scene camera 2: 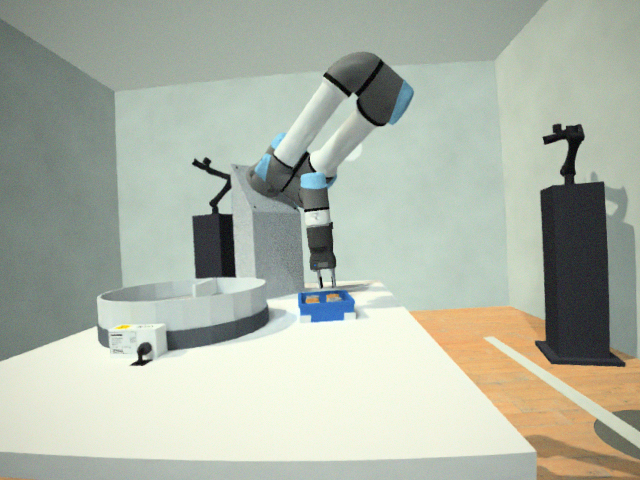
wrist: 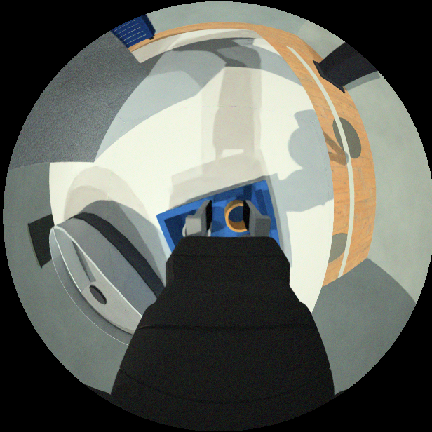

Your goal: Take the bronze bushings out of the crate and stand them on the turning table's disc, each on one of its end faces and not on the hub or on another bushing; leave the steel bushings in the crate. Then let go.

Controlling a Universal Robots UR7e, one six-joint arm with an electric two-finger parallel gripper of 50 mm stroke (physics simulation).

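Pixels of known places: gripper, fingertip midpoint: [scene camera 2: 327, 287]; arm's base, link origin: [scene camera 2: 263, 182].
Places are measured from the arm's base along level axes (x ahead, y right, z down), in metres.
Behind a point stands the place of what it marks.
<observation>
The blue crate [scene camera 2: 327, 311] @[y -0.374, x 0.366, z 0.423 m] [wrist: 220, 196] stands on the white table. In the scene view, two orange-coloured bushings [scene camera 2: 312, 299] @[y -0.300, x 0.283, z 0.409 m] [scene camera 2: 333, 297] @[y -0.358, x 0.261, z 0.406 m] show inside it. In the wrist view, a bronze bushing [wrist: 228, 216] shows its round opening, partly hidden by the right finger. A pale, steel-coloured edge shows beside the left finger, mostly hidden. My gripper [scene camera 2: 327, 286] @[y -0.323, x 0.208, z 0.386 m] [wrist: 227, 209] is open and empty, pointing down above the crate. The turning table [scene camera 2: 217, 312] @[y -0.194, x 0.580, z 0.383 m] [wrist: 102, 254] stands left of the crate; its high wall hides most of its disc [wrist: 119, 307] in the scene view.
A white labelled box [scene camera 2: 136, 339] @[y -0.096, x 0.711, z 0.411 m] with a small black part [scene camera 2: 143, 352] @[y -0.121, x 0.718, z 0.432 m] stands before the turning table. A pale divider [scene camera 2: 204, 287] @[y 0.013, x 0.368, z 0.362 m] rises inside its wall. The grey robot pedestal [scene camera 2: 276, 250] @[y -0.069, x 0.046, z 0.271 m] stands behind. A black pedestal [scene camera 2: 574, 273] with a small arm stands at the right.
</observation>
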